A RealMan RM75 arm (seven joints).
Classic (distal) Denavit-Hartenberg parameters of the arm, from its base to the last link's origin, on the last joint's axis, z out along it. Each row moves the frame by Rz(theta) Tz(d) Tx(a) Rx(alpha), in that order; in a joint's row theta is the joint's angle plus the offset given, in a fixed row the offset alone. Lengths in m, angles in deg.
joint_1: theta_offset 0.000, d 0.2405, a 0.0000, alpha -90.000
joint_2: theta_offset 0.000, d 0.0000, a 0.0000, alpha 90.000
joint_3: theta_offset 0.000, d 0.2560, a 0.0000, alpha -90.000
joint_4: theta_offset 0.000, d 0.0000, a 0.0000, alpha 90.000
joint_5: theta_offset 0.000, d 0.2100, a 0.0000, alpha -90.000
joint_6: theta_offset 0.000, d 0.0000, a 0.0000, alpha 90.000
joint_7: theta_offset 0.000, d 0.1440, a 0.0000, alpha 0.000
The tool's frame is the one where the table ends.
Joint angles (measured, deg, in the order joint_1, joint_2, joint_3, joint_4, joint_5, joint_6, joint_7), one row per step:
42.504, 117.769, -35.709, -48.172, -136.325, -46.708, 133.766
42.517, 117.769, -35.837, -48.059, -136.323, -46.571, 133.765
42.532, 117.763, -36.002, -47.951, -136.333, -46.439, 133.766
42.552, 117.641, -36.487, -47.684, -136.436, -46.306, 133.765
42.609, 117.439, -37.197, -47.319, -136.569, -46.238, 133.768
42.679, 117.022, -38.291, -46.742, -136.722, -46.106, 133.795
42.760, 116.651, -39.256, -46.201, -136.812, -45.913, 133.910
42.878, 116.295, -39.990, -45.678, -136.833, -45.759, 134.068
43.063, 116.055, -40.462, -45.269, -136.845, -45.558, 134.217
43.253, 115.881, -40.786, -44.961, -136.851, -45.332, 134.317
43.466, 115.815, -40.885, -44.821, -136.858, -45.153, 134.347
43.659, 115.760, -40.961, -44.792, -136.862, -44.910, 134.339
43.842, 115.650, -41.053, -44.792, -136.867, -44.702, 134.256
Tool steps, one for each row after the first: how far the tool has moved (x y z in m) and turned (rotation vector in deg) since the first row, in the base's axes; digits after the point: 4 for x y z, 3 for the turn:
0.0000, 0.0001, -0.0006, -0.040, -0.071, -0.012
-0.0001, 0.0003, -0.0012, -0.105, -0.179, -0.004
-0.0001, 0.0006, -0.0024, -0.450, -0.586, 0.054
-0.0004, 0.0010, -0.0040, -1.030, -1.154, 0.205
-0.0005, 0.0017, -0.0055, -1.814, -2.054, 0.393
-0.0006, 0.0024, -0.0068, -2.422, -2.753, 0.497
-0.0006, 0.0032, -0.0076, -2.879, -3.205, 0.531
-0.0012, 0.0043, -0.0081, -3.110, -3.474, 0.575
-0.0020, 0.0053, -0.0083, -3.196, -3.685, 0.639
-0.0033, 0.0065, -0.0083, -3.141, -3.785, 0.770
-0.0046, 0.0077, -0.0076, -2.941, -3.951, 0.946
-0.0059, 0.0090, -0.0064, -2.738, -4.228, 1.179

